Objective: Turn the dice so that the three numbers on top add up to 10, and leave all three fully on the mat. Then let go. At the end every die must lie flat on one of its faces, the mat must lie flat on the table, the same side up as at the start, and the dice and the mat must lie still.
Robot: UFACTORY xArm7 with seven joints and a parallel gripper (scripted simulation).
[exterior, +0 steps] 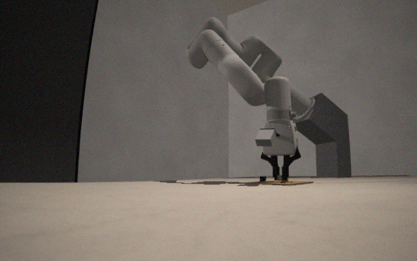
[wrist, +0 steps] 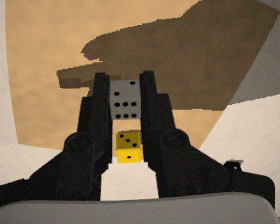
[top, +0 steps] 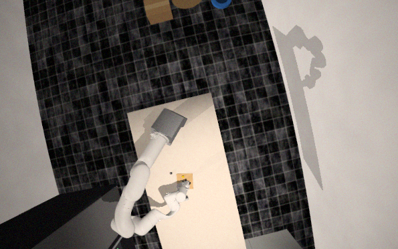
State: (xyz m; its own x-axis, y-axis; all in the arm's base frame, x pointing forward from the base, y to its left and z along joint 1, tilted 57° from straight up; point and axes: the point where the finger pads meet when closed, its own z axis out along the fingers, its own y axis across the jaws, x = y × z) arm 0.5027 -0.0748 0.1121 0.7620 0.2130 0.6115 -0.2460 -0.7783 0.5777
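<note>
Right now my hand is 1 cm above the pale die. Round my hand: tan mat 3 cm below; then yellow die 5 cm behind, 2 cm below, 1 cm to the left; then black die 13 cm behind, 6 cm to the right, 2 cm below.
</note>
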